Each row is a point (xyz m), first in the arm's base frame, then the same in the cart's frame.
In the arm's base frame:
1: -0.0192 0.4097 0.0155
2: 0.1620 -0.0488 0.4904
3: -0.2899 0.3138 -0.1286
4: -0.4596 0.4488 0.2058
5: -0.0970 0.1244 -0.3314
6: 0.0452 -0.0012 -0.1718
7: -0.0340 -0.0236 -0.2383
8: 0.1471 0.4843 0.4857
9: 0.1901 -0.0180 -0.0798
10: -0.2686 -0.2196 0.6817
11: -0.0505 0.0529 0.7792
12: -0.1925 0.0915 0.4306
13: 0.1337 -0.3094 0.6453
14: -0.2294 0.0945 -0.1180
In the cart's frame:
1: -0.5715 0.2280 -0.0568
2: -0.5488 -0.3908 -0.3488
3: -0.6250 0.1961 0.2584
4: -0.2383 0.0997 0.2661
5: -0.9544 0.1773 0.1853
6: -0.9626 0.0028 0.0094
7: -0.9930 0.0117 0.1103
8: -0.2499 0.0478 -0.4009
9: -0.9610 -0.0444 -0.1565
10: -0.3355 -0.6907 -0.0087
11: -0.1974 -0.4943 -0.2801
12: -0.3763 -0.2860 -0.0198
13: -0.5691 -0.6946 -0.3502
14: -0.7628 0.0175 0.2269

